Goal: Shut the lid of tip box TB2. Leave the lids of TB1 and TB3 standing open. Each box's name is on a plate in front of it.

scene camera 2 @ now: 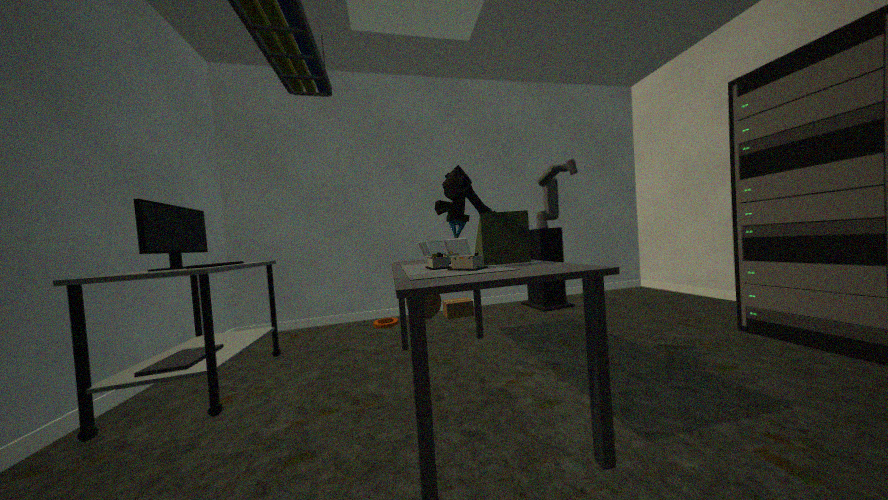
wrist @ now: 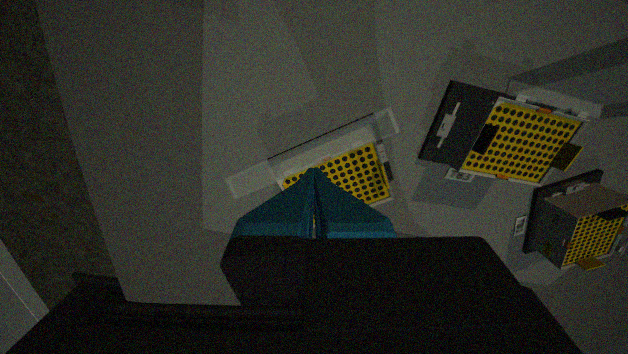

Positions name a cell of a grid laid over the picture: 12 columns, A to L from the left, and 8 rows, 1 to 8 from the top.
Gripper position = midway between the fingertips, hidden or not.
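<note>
The wrist view takes in the gripper (wrist: F4) along with a pale mat (wrist: F2). A tip box (wrist: H4) is visible there as well, and so is another tip box (wrist: I3).
</note>
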